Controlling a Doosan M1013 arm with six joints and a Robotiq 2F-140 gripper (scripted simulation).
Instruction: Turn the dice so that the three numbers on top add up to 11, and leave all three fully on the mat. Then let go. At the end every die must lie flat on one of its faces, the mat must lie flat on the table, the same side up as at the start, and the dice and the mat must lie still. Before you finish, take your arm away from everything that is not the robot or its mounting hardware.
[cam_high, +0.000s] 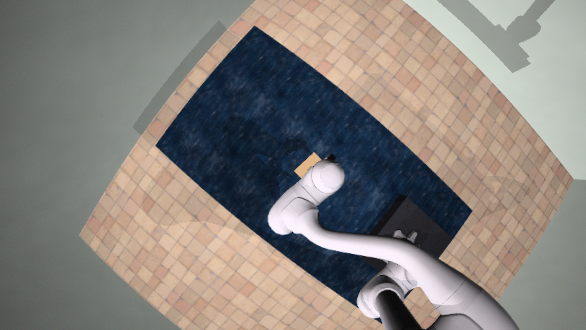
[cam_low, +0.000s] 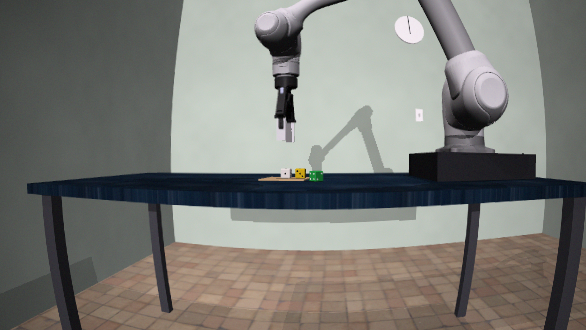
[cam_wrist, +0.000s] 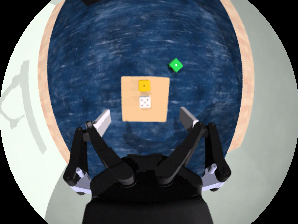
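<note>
Now: the green die 11 cm below my hand, 10 cm to the left of it and 9 cm behind it. From my hand the other things lie so: white die: 11 cm below; then yellow die: 11 cm below, 5 cm behind; then tan mat: 13 cm below.
</note>
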